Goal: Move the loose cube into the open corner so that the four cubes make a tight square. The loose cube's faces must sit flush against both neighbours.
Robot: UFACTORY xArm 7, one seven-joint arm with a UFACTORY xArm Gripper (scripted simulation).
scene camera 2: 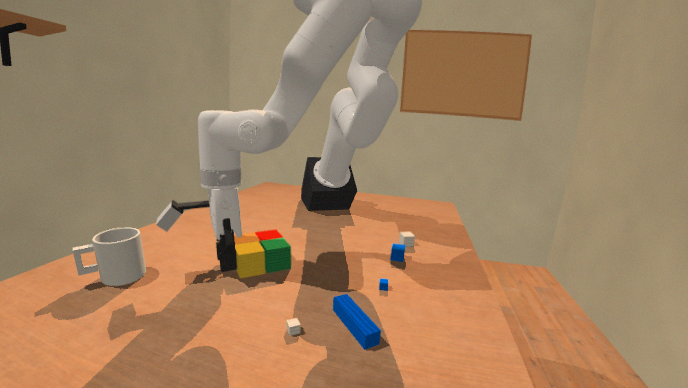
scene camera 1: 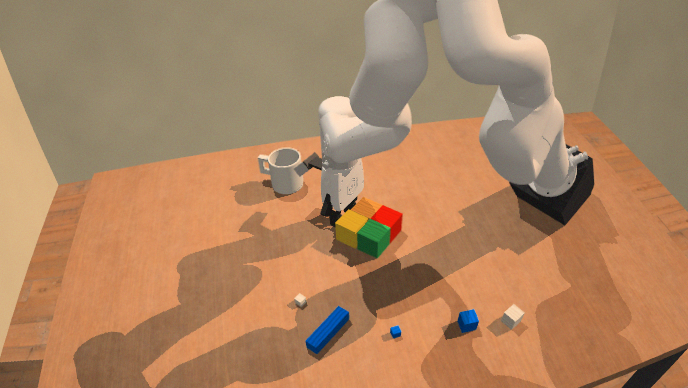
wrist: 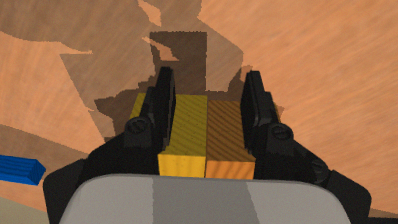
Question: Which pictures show the gripper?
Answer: Scene camera 2, scene camera 1 and the wrist view: all of them.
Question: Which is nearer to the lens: the blue bar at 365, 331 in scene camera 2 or the white mug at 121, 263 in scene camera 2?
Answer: The blue bar.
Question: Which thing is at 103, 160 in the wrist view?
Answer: The gripper.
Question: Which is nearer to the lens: the blue bar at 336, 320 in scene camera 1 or the white mug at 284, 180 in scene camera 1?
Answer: The blue bar.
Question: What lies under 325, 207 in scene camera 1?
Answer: The gripper.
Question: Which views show the white mug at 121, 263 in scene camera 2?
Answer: Scene camera 2 and scene camera 1 only.
